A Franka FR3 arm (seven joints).
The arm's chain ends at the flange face. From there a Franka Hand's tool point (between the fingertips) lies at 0.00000 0.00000 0.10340 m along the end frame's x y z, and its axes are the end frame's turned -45 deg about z.
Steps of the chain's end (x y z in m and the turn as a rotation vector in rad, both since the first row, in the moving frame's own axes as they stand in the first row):
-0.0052, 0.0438, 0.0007, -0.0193, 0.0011, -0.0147
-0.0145, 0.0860, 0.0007, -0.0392, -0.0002, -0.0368
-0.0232, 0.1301, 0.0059, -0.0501, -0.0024, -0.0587
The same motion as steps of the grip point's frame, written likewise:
-0.0360, 0.0288, 0.0007, -0.0144, -0.0129, -0.0147
-0.0739, 0.0535, 0.0006, -0.0276, -0.0279, -0.0368
-0.1121, 0.0792, 0.0058, -0.0337, -0.0371, -0.0587

